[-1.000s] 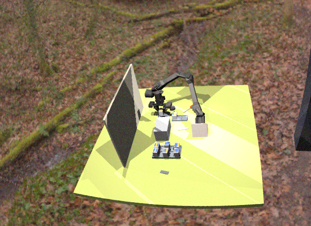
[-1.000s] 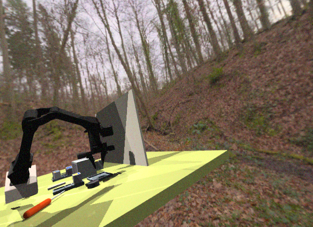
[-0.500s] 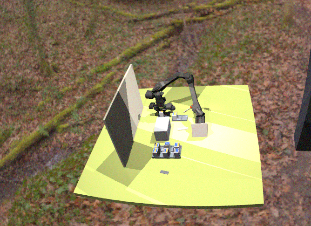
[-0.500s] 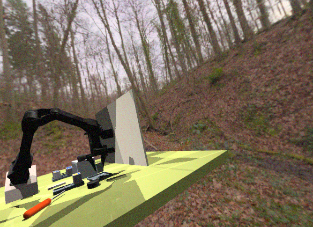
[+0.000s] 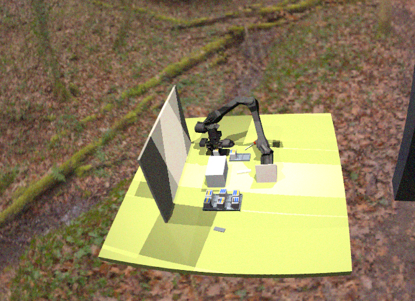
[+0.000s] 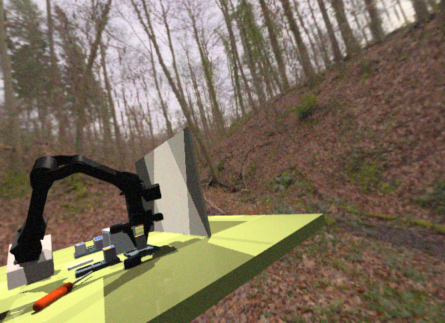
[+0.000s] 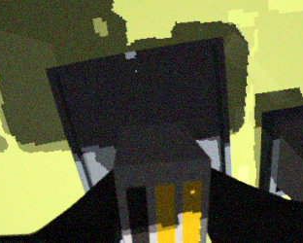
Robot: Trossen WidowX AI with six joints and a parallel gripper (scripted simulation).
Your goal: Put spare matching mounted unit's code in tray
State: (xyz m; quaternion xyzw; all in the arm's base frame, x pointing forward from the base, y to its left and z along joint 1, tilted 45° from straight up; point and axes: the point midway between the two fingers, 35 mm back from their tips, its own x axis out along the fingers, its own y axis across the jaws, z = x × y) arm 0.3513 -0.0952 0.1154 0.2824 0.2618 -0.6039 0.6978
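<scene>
The flat tray is 20 mm below my gripper tip. Also, from my gripper tip: grey rack 140 mm behind, 20 mm below; then mounted unit 190 mm to the left, 60 mm behind, 30 mm above; then black puck 120 mm to the right, 50 mm behind, 20 mm below.
</scene>
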